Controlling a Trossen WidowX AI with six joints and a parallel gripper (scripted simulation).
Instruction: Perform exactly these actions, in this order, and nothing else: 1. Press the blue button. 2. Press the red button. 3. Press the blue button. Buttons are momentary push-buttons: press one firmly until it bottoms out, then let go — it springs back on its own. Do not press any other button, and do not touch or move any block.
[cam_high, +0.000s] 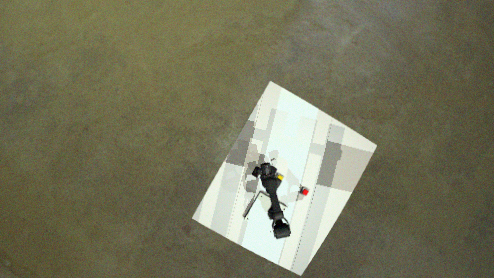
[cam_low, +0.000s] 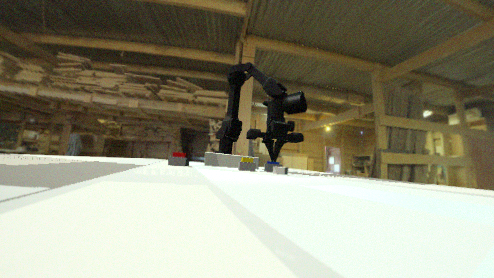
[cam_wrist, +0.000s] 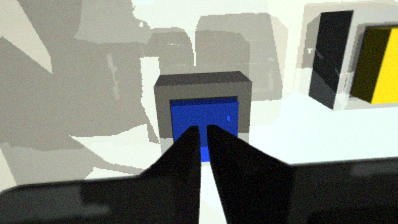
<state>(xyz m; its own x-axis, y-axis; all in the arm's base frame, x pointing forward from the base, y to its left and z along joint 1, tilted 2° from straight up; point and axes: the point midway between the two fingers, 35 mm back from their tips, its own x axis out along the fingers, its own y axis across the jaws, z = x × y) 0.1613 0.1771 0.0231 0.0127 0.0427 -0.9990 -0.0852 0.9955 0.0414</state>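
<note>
The blue button is right at my gripper tip. Round my gripper tip: small grey block (10 cm ahead, 2 cm below); then yellow button (9 cm to the right, 4 cm ahead).
</note>
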